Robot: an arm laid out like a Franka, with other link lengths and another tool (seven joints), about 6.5 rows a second.
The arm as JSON. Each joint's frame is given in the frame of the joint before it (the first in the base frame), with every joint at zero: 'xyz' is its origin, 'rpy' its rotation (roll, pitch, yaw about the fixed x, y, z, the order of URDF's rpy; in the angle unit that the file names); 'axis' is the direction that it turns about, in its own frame. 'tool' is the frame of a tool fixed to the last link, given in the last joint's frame.
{
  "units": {
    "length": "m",
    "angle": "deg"
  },
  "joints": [
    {
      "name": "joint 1",
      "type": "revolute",
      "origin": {
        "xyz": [
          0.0,
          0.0,
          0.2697
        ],
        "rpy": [
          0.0,
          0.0,
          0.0
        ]
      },
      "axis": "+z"
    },
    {
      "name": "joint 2",
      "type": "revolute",
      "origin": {
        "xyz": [
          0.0,
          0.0,
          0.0
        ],
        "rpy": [
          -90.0,
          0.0,
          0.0
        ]
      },
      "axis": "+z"
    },
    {
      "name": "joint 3",
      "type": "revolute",
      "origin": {
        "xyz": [
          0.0,
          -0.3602,
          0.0
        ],
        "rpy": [
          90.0,
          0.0,
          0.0
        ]
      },
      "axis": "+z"
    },
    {
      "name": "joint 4",
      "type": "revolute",
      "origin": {
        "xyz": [
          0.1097,
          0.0,
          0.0
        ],
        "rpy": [
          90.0,
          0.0,
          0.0
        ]
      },
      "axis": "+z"
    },
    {
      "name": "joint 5",
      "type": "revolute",
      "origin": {
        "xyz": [
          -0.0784,
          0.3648,
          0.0
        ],
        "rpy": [
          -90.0,
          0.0,
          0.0
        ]
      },
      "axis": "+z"
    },
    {
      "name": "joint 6",
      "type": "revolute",
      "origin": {
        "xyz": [
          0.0,
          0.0,
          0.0
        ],
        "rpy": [
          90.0,
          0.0,
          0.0
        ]
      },
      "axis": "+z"
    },
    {
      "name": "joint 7",
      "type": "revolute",
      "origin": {
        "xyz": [
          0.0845,
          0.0,
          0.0
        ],
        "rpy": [
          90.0,
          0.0,
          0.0
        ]
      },
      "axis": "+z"
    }
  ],
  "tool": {
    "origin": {
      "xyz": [
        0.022,
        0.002,
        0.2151
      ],
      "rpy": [
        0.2,
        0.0,
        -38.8
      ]
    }
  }
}
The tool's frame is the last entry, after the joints.
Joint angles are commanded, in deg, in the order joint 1, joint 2, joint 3, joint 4, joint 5, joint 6, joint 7. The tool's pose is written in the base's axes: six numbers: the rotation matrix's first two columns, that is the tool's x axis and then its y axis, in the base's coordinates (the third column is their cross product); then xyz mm. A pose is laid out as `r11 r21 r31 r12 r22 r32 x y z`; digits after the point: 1 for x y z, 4 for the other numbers.
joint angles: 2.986 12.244 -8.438 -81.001 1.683 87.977 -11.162
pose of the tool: 0.7093 0.7024 -0.0590 0.6989 -0.7117 -0.0709 636.7 -44.8 433.3
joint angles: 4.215 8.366 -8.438 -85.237 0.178 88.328 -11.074
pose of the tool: 0.6953 0.7150 -0.0722 0.7125 -0.6990 -0.0608 614.8 -37.8 442.3
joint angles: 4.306 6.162 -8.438 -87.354 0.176 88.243 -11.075
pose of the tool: 0.6947 0.7161 -0.0682 0.7131 -0.6980 -0.0647 601.6 -37.2 448.6
